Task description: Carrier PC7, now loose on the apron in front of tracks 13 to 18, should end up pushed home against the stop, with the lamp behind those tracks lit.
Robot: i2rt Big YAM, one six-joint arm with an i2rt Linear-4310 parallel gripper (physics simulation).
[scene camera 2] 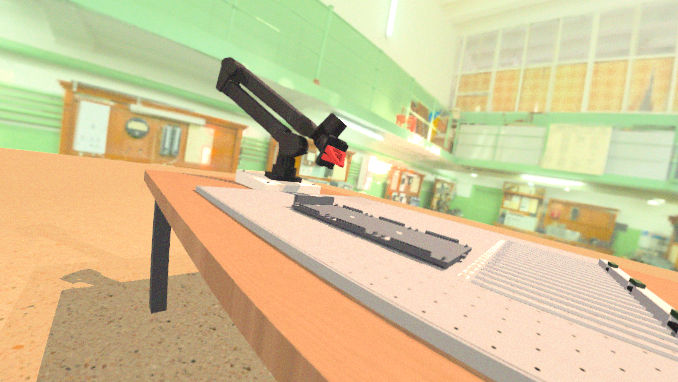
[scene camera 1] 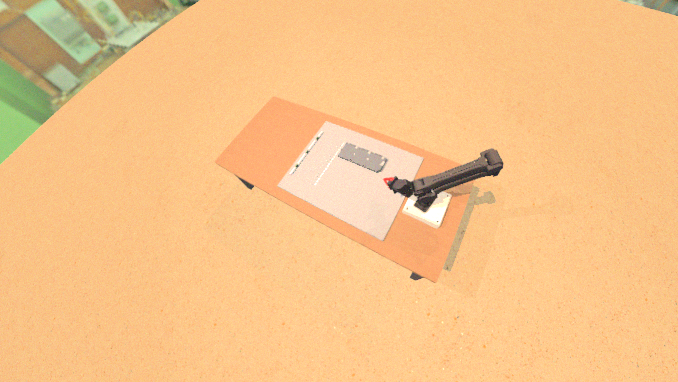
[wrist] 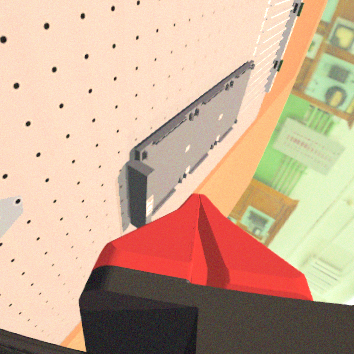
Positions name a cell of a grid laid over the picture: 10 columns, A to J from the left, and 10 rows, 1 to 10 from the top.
carrier PC7: scene camera 2 G7; scene camera 1 F5; wrist E5
